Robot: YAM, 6 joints.
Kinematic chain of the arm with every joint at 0, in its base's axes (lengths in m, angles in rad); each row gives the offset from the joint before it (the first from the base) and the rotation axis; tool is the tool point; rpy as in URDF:
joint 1: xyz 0 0 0.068 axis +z
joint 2: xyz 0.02 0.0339 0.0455 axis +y
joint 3: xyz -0.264 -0.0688 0 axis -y
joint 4: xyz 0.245 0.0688 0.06 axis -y
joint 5: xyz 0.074 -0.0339 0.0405 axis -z
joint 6: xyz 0.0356 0 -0.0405 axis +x
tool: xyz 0 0 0 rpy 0 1.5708 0
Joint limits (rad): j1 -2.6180..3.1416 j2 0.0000..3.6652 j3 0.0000..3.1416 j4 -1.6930..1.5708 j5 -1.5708..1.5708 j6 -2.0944..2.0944
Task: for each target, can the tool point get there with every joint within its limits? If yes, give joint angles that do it. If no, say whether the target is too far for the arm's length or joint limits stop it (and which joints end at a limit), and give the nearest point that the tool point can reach.
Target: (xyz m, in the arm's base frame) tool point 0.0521 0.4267 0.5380
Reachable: yes | joints 1.5247 2.1594 2.4528 0.7479 1.1421 1.4981
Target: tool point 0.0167 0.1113 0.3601
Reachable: yes | joints 1.4802 0.7115 1.0741 -1.0460 0.1856 0.1364
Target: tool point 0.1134 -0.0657 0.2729
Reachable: yes | joints -0.3596 0.9357 0.8852 -1.3413 0.6529 -1.2035
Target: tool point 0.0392 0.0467 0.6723
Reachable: yes | joints -2.0312 1.1486 2.6816 -0.8057 -0.4143 0.4089
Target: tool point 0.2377 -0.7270 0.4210
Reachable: no: too far | nearest point 0.1860 -0.5689 0.3523 | short by 0.180 m
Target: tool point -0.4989 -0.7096 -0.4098
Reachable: no: too far | nearest point -0.3189 -0.4536 -0.2119 | short by 0.370 m
